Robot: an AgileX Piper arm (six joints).
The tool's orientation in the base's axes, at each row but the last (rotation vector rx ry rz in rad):
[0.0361 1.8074 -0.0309]
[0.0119 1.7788 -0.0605]
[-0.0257 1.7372 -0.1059]
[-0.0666 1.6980 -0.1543]
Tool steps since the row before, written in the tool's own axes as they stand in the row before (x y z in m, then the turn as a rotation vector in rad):
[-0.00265 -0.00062 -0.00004 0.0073 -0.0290 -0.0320]
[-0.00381 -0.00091 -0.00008 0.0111 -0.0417 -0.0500]
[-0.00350 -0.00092 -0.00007 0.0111 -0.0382 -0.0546]
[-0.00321 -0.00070 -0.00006 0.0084 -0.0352 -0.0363]
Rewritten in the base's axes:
[0.00056 -0.00064 0.00259 -0.0340 -0.0276 0.0005]
[0.00067 -0.00081 0.00377 -0.0529 -0.0395 0.0009]
[0.00048 -0.00064 0.00353 -0.0573 -0.0358 0.0014]
[0.00034 -0.00026 0.00326 -0.0387 -0.0336 0.0013]

